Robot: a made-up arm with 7 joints. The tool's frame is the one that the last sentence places.
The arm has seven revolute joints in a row. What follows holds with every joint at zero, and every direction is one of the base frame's. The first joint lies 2.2 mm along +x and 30 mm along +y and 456.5 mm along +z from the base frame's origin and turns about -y. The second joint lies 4 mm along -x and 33.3 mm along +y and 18.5 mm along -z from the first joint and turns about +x. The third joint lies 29.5 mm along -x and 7.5 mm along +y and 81.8 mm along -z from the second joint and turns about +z. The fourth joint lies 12.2 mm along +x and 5 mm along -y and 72.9 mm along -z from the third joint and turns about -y. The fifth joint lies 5.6 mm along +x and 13.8 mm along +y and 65 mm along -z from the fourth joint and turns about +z. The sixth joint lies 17.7 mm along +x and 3.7 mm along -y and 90 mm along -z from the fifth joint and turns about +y. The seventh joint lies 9.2 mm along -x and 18.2 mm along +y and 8.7 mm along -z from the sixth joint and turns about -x. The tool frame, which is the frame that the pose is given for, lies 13.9 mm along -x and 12.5 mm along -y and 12.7 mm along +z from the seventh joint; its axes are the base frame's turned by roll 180, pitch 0 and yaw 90 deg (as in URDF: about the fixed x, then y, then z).
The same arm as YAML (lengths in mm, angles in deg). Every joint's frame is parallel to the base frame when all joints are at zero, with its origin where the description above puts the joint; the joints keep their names.
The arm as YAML. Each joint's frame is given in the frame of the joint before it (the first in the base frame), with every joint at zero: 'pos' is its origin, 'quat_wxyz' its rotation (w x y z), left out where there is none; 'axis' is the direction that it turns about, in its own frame. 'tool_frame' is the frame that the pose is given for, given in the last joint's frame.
length_unit: mm
angle_unit: deg
joints:
  - joint: joint 1
    pos: [2.2, 30.0, 456.5]
    axis: "-y"
  - joint: joint 2
    pos: [-4.0, 33.3, -18.5]
    axis: "+x"
  - joint: joint 3
    pos: [-29.5, 7.5, -81.8]
    axis: "+z"
  - joint: joint 4
    pos: [12.2, -5.0, -72.9]
    axis: "-y"
  - joint: joint 5
    pos: [5.6, 13.8, -65.0]
    axis: "+z"
  - joint: joint 6
    pos: [17.7, -3.7, -90.0]
    axis: "+y"
  - joint: joint 7
    pos: [-9.2, 18.2, -8.7]
    axis: "-x"
tool_frame:
  pos: [-13.9, -12.5, 12.7]
  quat_wxyz: [0.0, 0.707107, 0.707107, 0.0]

